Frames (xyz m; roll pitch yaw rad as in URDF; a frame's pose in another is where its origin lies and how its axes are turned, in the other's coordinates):
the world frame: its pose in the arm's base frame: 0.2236 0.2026 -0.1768 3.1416 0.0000 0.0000
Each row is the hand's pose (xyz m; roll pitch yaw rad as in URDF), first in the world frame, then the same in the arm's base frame.
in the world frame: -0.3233 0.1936 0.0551 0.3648 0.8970 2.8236
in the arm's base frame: -0.0997 0.0090 -0.2319 -2.7768 -0.8970 -2.8236
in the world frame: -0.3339 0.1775 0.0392 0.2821 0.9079 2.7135
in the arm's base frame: -0.1103 0.0251 -0.2160 -2.8595 -0.9079 -2.7135
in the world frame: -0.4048 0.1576 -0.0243 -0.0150 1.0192 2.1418
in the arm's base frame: -0.1812 0.0450 -0.1525 3.1266 -1.0192 -2.1418
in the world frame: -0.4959 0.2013 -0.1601 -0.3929 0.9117 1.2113
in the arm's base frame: -0.2723 0.0013 -0.0167 2.7487 -0.9117 -1.2113
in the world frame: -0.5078 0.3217 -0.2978 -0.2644 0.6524 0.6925
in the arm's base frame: -0.2842 -0.1191 0.1210 2.8772 -0.6524 -0.6925
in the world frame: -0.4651 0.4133 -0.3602 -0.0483 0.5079 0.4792
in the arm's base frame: -0.2415 -0.2107 0.1834 3.0933 -0.5079 -0.4792
